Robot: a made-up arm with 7 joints. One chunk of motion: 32 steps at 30 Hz.
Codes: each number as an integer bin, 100 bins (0 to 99) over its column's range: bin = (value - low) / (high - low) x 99, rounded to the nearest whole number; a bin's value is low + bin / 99 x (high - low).
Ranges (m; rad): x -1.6..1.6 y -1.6..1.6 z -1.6..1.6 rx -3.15..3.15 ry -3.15..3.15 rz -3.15..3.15
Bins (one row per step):
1: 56 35 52 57 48 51
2: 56 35 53 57 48 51
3: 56 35 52 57 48 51
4: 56 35 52 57 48 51
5: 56 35 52 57 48 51
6: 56 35 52 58 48 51
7: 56 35 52 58 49 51
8: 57 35 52 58 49 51
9: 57 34 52 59 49 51
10: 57 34 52 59 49 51
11: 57 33 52 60 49 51
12: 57 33 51 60 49 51
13: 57 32 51 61 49 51
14: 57 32 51 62 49 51
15: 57 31 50 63 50 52
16: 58 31 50 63 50 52
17: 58 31 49 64 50 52
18: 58 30 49 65 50 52
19: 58 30 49 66 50 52
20: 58 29 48 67 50 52
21: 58 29 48 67 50 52
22: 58 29 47 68 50 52
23: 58 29 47 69 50 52
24: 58 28 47 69 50 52
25: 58 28 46 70 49 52
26: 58 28 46 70 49 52
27: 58 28 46 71 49 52
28: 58 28 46 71 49 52
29: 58 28 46 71 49 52
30: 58 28 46 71 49 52
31: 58 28 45 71 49 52
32: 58 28 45 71 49 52
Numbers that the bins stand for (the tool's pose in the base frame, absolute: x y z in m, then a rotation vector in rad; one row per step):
1: 0.2101 -0.4687 0.0808 0.4773 -0.0955 0.0955
2: 0.2101 -0.4687 0.1131 0.4773 -0.0955 0.0955
3: 0.2101 -0.4687 0.0808 0.4773 -0.0955 0.0955
4: 0.2101 -0.4687 0.0808 0.4773 -0.0955 0.0955
5: 0.2101 -0.4687 0.0808 0.4773 -0.0955 0.0955
6: 0.2101 -0.4687 0.0808 0.5409 -0.0955 0.0955
7: 0.2101 -0.4687 0.0808 0.5409 -0.0318 0.0955
8: 0.2424 -0.4687 0.0808 0.5409 -0.0318 0.0955
9: 0.2424 -0.5010 0.0808 0.6045 -0.0318 0.0955
10: 0.2424 -0.5010 0.0808 0.6045 -0.0318 0.0955
11: 0.2424 -0.5333 0.0808 0.6682 -0.0318 0.0955
12: 0.2424 -0.5333 0.0485 0.6682 -0.0318 0.0955
13: 0.2424 -0.5657 0.0485 0.7318 -0.0318 0.0955
14: 0.2424 -0.5657 0.0485 0.7955 -0.0318 0.0955
15: 0.2424 -0.5980 0.0162 0.8591 0.0318 0.1591
16: 0.2747 -0.5980 0.0162 0.8591 0.0318 0.1591
17: 0.2747 -0.5980 -0.0162 0.9227 0.0318 0.1591
18: 0.2747 -0.6303 -0.0162 0.9864 0.0318 0.1591
19: 0.2747 -0.6303 -0.0162 1.0500 0.0318 0.1591
20: 0.2747 -0.6626 -0.0485 1.1136 0.0318 0.1591
21: 0.2747 -0.6626 -0.0485 1.1136 0.0318 0.1591
22: 0.2747 -0.6626 -0.0808 1.1773 0.0318 0.1591
23: 0.2747 -0.6626 -0.0808 1.2409 0.0318 0.1591
24: 0.2747 -0.6949 -0.0808 1.2409 0.0318 0.1591
25: 0.2747 -0.6949 -0.1131 1.3045 -0.0318 0.1591
26: 0.2747 -0.6949 -0.1131 1.3045 -0.0318 0.1591
27: 0.2747 -0.6949 -0.1131 1.3682 -0.0318 0.1591
28: 0.2747 -0.6949 -0.1131 1.3682 -0.0318 0.1591
29: 0.2747 -0.6949 -0.1131 1.3682 -0.0318 0.1591
30: 0.2747 -0.6949 -0.1131 1.3682 -0.0318 0.1591
31: 0.2747 -0.6949 -0.1455 1.3682 -0.0318 0.1591
32: 0.2747 -0.6949 -0.1455 1.3682 -0.0318 0.1591

